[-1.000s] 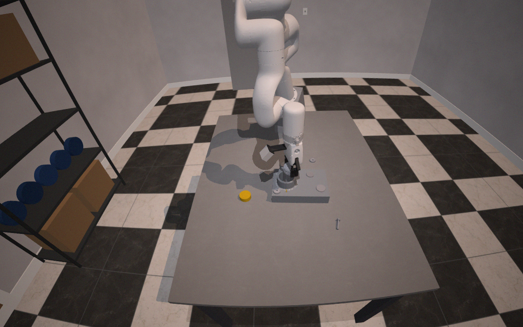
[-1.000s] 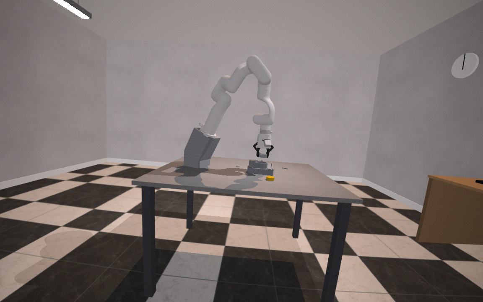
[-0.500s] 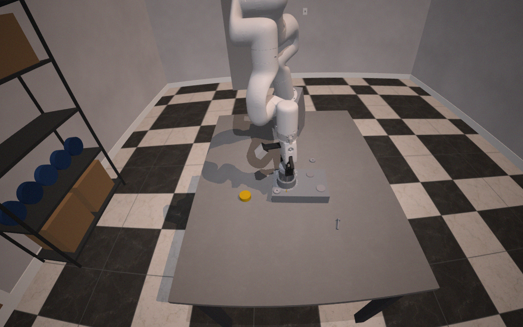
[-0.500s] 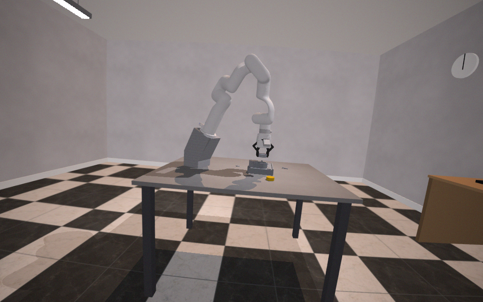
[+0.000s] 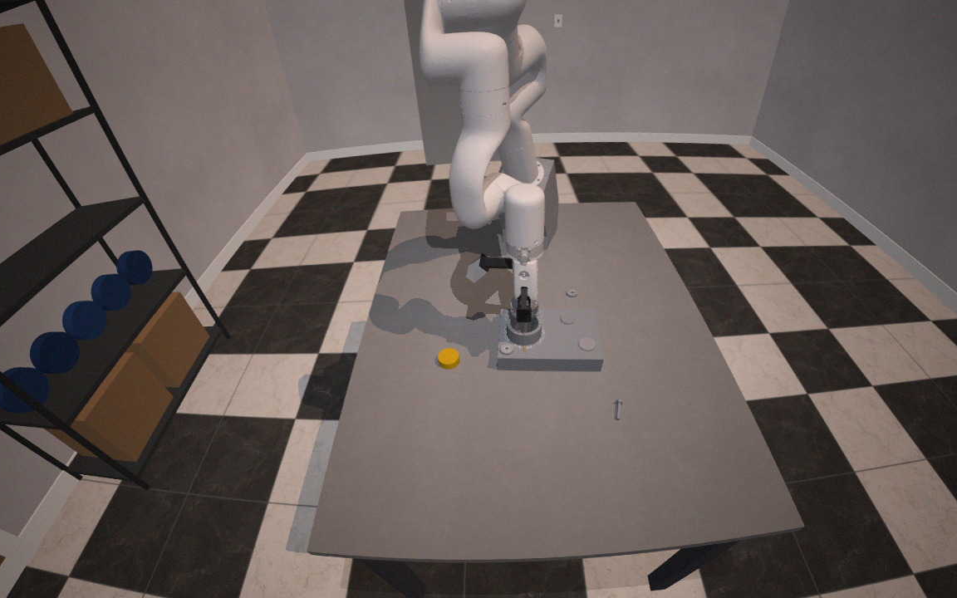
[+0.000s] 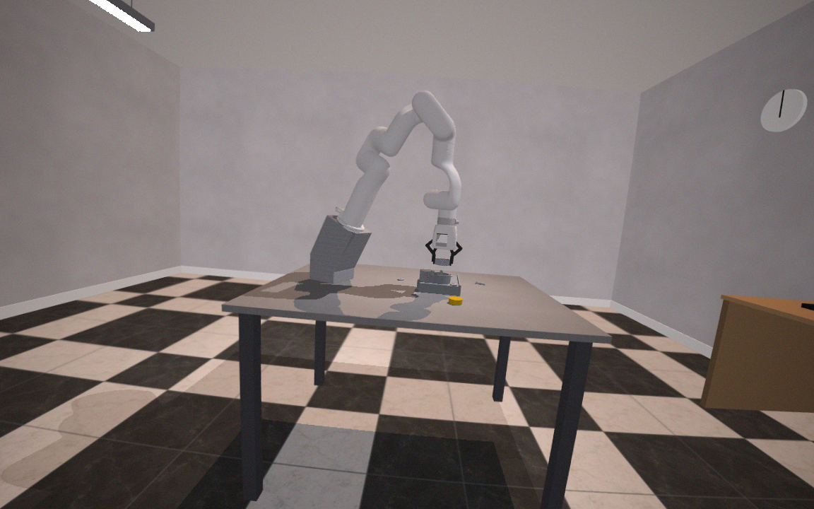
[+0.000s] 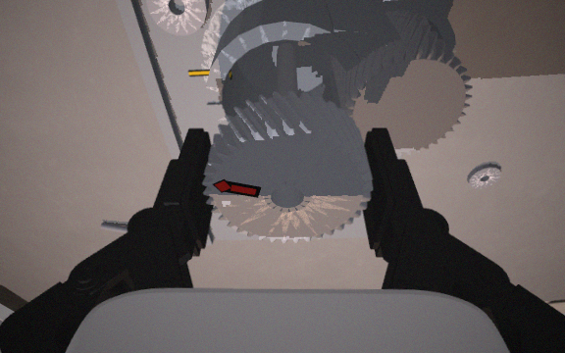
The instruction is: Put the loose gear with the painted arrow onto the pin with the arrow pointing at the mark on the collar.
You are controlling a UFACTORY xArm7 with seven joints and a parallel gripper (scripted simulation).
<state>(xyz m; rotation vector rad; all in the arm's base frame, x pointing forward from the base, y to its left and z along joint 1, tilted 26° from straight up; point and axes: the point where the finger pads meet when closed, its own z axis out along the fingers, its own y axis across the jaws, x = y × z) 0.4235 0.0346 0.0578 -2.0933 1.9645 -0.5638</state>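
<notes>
My hand is right at the gear. From my hand the other things lie so: yellow disc (170 mm to the right, 120 mm below, 70 mm ahead); small bolt (220 mm to the left, 170 mm ahead, 120 mm below); pale round disc (150 mm to the left, 90 mm below, 30 mm ahead).
</notes>
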